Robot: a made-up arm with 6 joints.
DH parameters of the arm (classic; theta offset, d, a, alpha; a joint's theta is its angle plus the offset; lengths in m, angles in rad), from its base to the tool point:
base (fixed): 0 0.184 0 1.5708
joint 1: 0.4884 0 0.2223 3.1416
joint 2: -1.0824 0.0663 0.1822 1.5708
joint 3: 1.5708 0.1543 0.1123 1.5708
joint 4: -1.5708 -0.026 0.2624 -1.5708
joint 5: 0 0.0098 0.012 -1.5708
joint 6: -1.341 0 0.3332 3.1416
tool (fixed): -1.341 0.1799 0 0
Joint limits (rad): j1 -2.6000..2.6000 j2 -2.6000..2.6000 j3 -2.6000..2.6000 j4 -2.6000..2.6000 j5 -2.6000..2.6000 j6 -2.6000..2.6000
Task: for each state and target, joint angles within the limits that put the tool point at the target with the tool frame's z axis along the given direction. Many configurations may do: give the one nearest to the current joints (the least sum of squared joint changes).
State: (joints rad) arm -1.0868 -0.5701 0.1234 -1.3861 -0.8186 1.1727
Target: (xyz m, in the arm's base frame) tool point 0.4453 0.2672 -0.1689 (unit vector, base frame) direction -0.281 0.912 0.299
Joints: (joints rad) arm -1.8247 -0.3049 0.8689 -1.1943 -1.0181 0.5855
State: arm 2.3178 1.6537 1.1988 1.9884 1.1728 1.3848
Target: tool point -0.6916 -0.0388 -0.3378 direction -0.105 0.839 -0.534
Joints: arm 2.4325 1.9921 1.7655 2.4489 0.4326 1.2883
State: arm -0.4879 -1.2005 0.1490 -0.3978 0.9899 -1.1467
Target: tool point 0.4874 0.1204 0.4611 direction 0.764 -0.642 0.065
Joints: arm -0.9225 -1.3599 0.2489 -0.6587 1.9984 -0.7715
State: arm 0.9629 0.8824 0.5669 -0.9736 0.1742 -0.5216
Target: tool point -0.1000 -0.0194 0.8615 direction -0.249 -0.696 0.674
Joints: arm 1.1335 0.5252 0.1585 -1.3477 0.9562 -0.8479
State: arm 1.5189 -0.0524 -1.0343 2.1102 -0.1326 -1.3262
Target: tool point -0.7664 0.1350 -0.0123 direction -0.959 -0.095 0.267
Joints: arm 1.9643 0.8349 -0.3739 2.1281 0.3237 -0.5263
